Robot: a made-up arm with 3 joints.
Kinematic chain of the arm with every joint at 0, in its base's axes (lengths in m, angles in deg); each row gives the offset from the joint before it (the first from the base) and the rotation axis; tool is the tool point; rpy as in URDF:
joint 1: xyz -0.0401 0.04 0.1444 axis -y
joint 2: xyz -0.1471 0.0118 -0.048 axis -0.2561 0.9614 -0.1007
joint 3: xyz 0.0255 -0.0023 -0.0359 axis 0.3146 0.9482 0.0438
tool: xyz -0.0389 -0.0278 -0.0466 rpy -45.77 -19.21 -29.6
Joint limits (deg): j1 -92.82..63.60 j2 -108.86..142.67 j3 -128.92..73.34
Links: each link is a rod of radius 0.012 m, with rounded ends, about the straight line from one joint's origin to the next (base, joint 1, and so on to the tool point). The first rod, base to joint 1, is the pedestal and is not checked.
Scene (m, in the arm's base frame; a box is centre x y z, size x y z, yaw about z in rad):
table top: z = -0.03
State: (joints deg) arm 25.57 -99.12 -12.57
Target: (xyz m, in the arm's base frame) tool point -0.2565 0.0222 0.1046
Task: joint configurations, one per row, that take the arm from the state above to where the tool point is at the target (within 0.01 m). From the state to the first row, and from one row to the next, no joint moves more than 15 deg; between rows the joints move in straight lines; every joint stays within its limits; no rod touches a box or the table.
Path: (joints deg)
1: 20.26 -84.39 -8.04
2: 14.96 -69.67 -3.51
3: 9.65 -54.94 1.02
4: 4.34 -40.22 5.55
5: -0.97 -25.49 10.08
6: -6.27 -10.77 14.61
7: -11.58 3.96 19.14
8: -16.89 18.68 23.66

